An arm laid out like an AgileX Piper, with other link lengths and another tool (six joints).
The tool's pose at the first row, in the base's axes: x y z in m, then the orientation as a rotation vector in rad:
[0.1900 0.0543 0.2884 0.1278 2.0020 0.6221]
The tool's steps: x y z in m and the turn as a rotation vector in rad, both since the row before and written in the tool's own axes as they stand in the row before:
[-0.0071 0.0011 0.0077 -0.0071 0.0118 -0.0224]
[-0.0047 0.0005 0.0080 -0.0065 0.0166 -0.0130]
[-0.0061 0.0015 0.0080 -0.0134 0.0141 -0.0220]
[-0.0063 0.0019 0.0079 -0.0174 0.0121 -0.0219]
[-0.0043 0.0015 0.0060 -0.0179 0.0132 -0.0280]
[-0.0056 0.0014 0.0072 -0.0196 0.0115 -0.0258]
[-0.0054 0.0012 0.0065 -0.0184 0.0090 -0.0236]
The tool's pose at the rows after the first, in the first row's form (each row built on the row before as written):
[0.1999 0.0557 0.2917 0.0975 2.0098 0.6169]
[0.2089 0.0577 0.2927 0.0756 2.0228 0.6178]
[0.2184 0.0603 0.2952 0.0411 2.0303 0.6195]
[0.2278 0.0634 0.2980 0.0048 2.0342 0.6250]
[0.2346 0.0662 0.2997 -0.0384 2.0379 0.6271]
[0.2430 0.0694 0.3020 -0.0799 2.0393 0.6320]
[0.2506 0.0724 0.3043 -0.1177 2.0385 0.6368]

